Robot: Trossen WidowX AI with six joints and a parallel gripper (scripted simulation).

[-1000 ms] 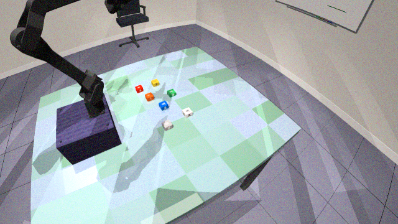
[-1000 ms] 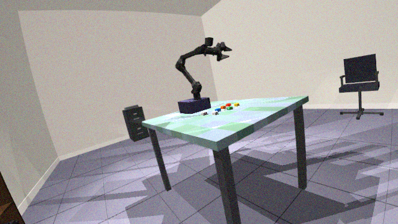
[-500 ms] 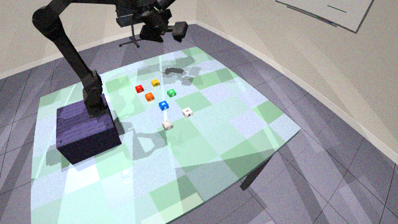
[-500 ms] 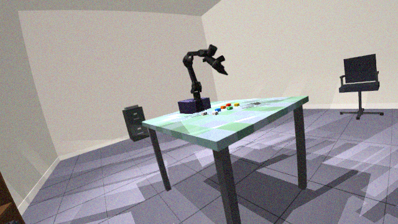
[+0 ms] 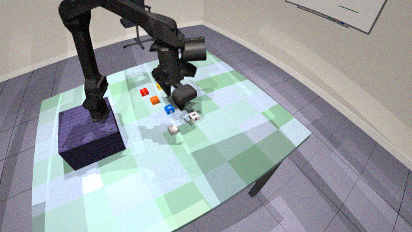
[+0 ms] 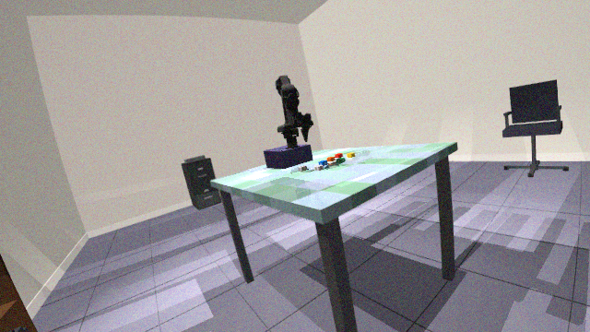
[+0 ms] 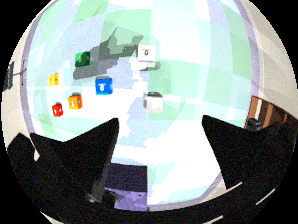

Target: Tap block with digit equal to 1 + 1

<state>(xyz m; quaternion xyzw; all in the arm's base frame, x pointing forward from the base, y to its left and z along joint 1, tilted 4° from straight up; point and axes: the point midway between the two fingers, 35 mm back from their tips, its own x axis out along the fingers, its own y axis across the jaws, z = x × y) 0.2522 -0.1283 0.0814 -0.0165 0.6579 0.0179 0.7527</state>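
Now: the yellow block 280 mm to the left of my gripper tip, 120 mm below it and 50 mm ahead of it. The rest, counted from my gripper tip: grey block: 120 mm below, 20 mm behind; then blue block: 120 mm below, 110 mm to the left, 20 mm ahead; then white block: 120 mm below, 80 mm ahead, 20 mm to the left.
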